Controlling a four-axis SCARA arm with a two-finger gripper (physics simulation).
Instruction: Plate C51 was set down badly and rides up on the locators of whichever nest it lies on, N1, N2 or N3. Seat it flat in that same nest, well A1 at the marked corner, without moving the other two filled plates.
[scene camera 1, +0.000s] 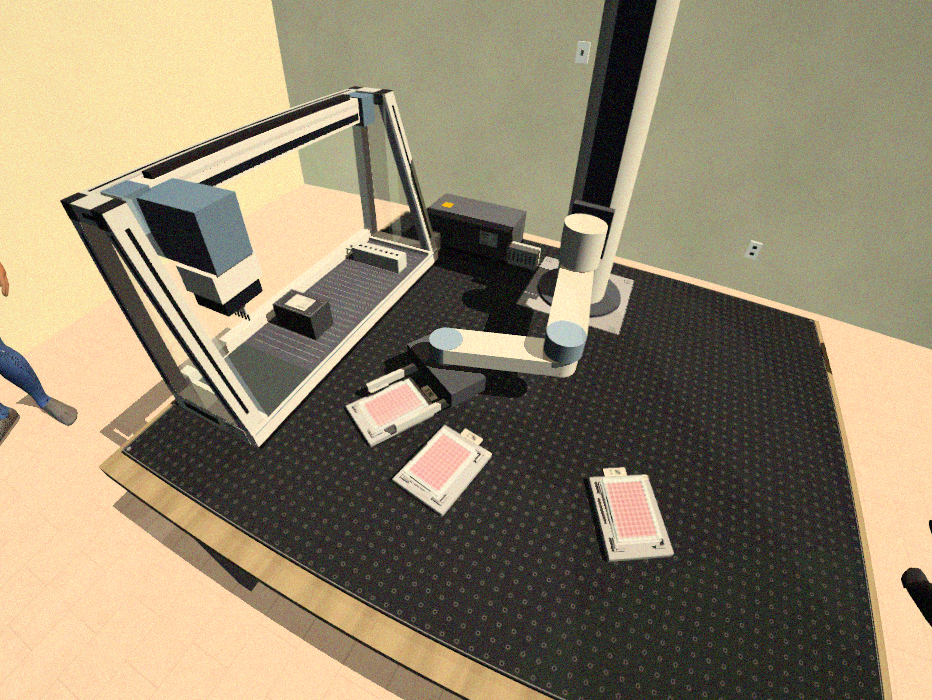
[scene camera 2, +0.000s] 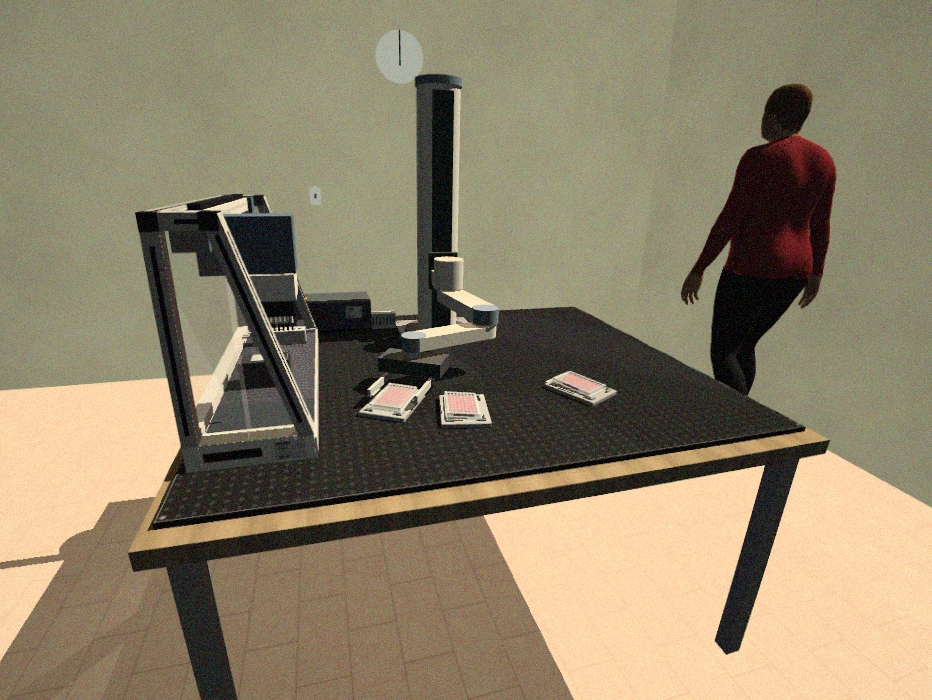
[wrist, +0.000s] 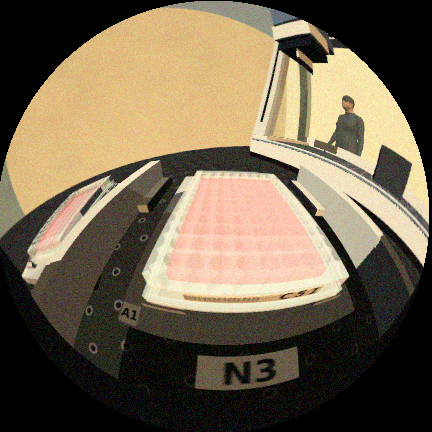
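Plate C51 (scene camera 1: 397, 401) (scene camera 2: 394, 396) (wrist: 245, 230), with pink wells, lies on nest N3 (scene camera 1: 362, 423) (wrist: 240, 327), at the left of the three nests in the scene views. Its C51 label faces the wrist camera; its near edge looks slightly skewed to the nest, and its exact tilt is hard to tell. The N3 tag (wrist: 247, 369) and A1 tag (wrist: 129, 313) show in front, A1 at the near left corner. My gripper (scene camera 1: 389, 408) (scene camera 2: 400, 389) (wrist: 232, 169) is open, one finger along each long side of the plate, with gaps between pads and plate in the wrist view.
A second filled plate (scene camera 1: 442, 461) (scene camera 2: 461, 405) (wrist: 64, 220) lies close beside N3. A third (scene camera 1: 631, 510) (scene camera 2: 580, 384) lies farther right. A gantry frame (scene camera 1: 301, 406) with a pipetting head (scene camera 1: 199, 222) stands left. A dark box (scene camera 1: 478, 218) stands at the back.
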